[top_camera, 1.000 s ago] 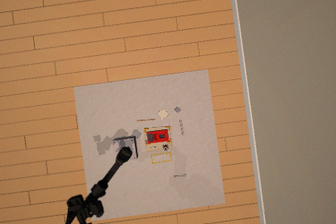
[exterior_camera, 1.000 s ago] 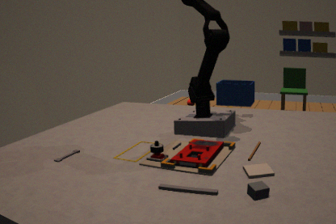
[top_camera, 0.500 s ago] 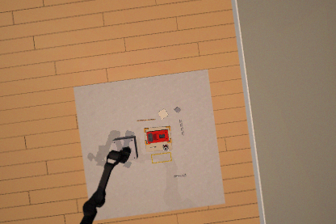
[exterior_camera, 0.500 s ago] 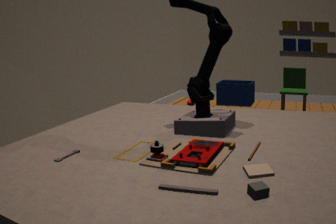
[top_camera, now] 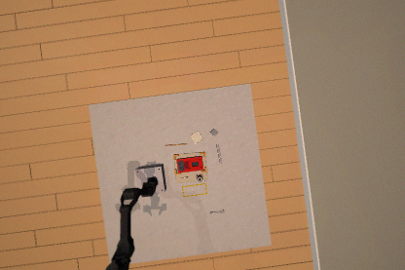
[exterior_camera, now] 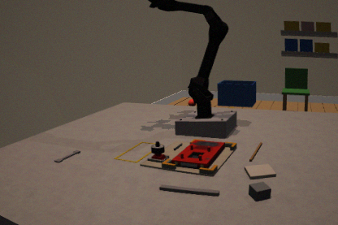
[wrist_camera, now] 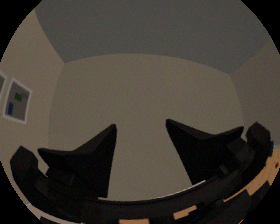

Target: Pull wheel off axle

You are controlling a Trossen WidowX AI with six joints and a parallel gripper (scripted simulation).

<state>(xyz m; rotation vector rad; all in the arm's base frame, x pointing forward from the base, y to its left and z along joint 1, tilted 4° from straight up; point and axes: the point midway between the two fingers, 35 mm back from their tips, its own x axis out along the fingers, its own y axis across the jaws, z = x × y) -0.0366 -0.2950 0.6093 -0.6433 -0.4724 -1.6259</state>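
My gripper tip is now 63 cm above the dark wheel, 41 cm short of it and 29 cm to the right of it. Round my gripper tip: pencil-like stick (66 cm below, 59 cm to the left, 29 cm ahead); beige tile (66 cm below, 61 cm to the left, 46 cm ahead); grey cube (65 cm below, 62 cm to the left, 60 cm ahead).
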